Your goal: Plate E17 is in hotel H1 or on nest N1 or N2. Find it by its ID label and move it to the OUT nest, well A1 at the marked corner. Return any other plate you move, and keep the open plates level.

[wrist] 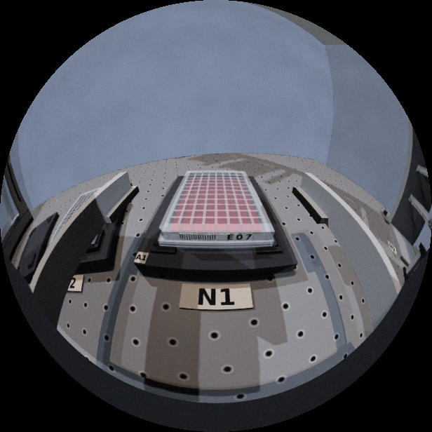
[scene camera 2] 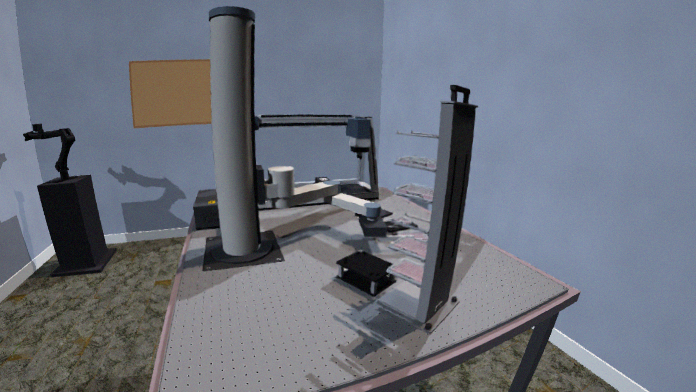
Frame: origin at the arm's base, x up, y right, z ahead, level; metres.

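Seen in the pictures: gripper, between the fingertips: (scene camera 2: 408, 229); arm's base, origin of its link: (scene camera 2: 242, 251).
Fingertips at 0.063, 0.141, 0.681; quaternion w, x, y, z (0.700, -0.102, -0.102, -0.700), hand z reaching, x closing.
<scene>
Pixels of each thing's top centre, then the offset from my fingertips to it, as dx, dy, dz. "*": a spot on its surface instead.
- Hotel H1, a spot on its surface: (scene camera 2: 451, 200) * +0.294, +0.476, -0.222
- blue head, a spot on its surface: (scene camera 2: 358, 128) * +0.385, -0.606, +0.022
- black box, a spot on its surface: (scene camera 2: 206, 215) * +0.018, -0.390, -0.829
My gripper (scene camera 2: 406, 226) (wrist: 215, 176) is open and empty. In the wrist view its two fingers stand wide apart, one on each side of a plate labelled E07 (wrist: 215, 202), with a gap on both sides. This plate has pink wells and lies level on nest N1 (wrist: 215, 267), whose A1 mark is at the near left corner. Nest N2 (wrist: 100, 262) and its plate (wrist: 75, 212) are partly hidden behind the left finger. Hotel H1 (scene camera 2: 451, 200) holds several plates on its shelves; their ID labels are not readable. No label reading E17 shows.
A low black stand (scene camera 2: 367, 265) is on the table in front of the hotel. The arm's thick grey column (scene camera 2: 232, 135) stands at the left. A gantry frame (scene camera 2: 305, 120) with a blue head (scene camera 2: 358, 128) stands at the back. A black box (scene camera 2: 206, 215) sits behind the column.
</scene>
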